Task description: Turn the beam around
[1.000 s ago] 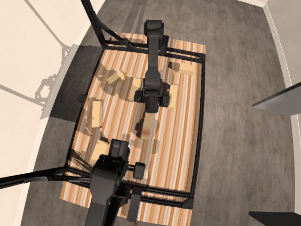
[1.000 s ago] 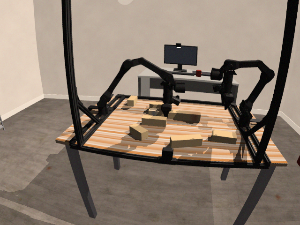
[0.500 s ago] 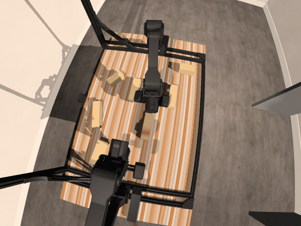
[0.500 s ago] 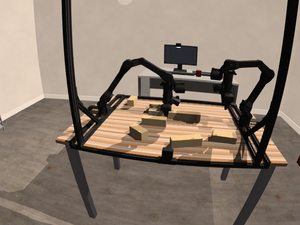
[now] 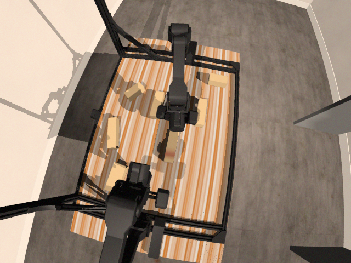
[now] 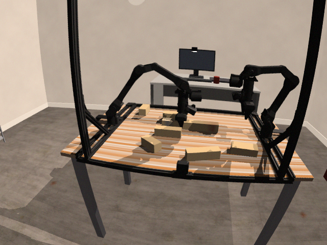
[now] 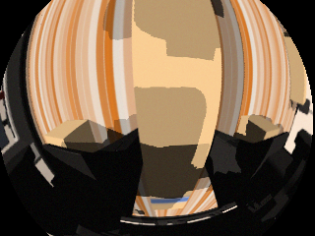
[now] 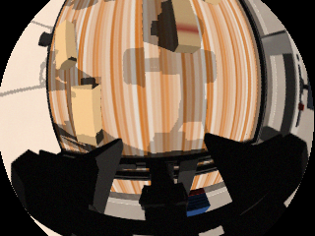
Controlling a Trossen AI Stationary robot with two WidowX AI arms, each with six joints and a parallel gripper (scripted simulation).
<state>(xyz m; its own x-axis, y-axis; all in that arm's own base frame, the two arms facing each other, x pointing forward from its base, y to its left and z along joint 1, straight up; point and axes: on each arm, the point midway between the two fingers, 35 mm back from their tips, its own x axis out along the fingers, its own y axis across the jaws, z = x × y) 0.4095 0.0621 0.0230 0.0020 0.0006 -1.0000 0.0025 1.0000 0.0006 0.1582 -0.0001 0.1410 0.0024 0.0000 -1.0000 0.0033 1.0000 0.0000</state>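
Now: left hand 5 cm to the left of the beam and 2 cm above it.
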